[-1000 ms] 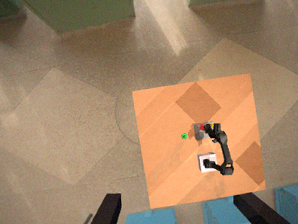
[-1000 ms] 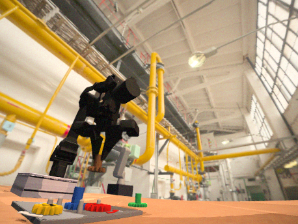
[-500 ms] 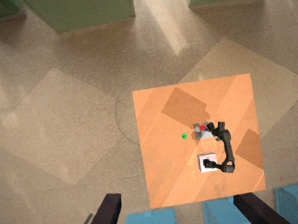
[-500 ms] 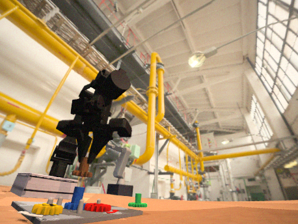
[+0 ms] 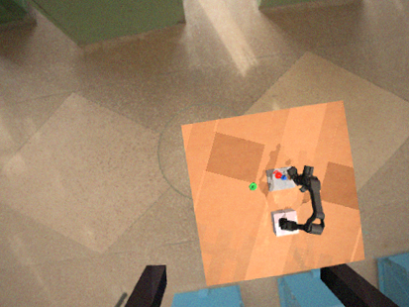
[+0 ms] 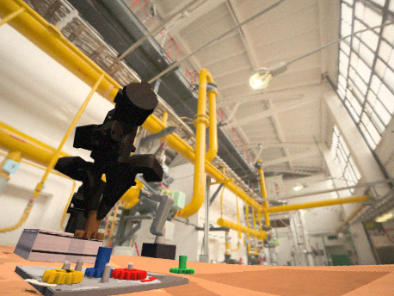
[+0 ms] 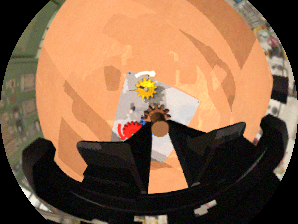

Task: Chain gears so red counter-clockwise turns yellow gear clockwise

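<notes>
Now: the brown gear 10 mm below my gripper tip. The rest, counted from my gripper tip: blue gear: 10 mm behind, 30 mm to the left, 60 mm below; yellow gear: 30 mm ahead, 30 mm to the right, 70 mm below; grey board: 20 mm behind, 50 mm to the left, 80 mm below.
</notes>
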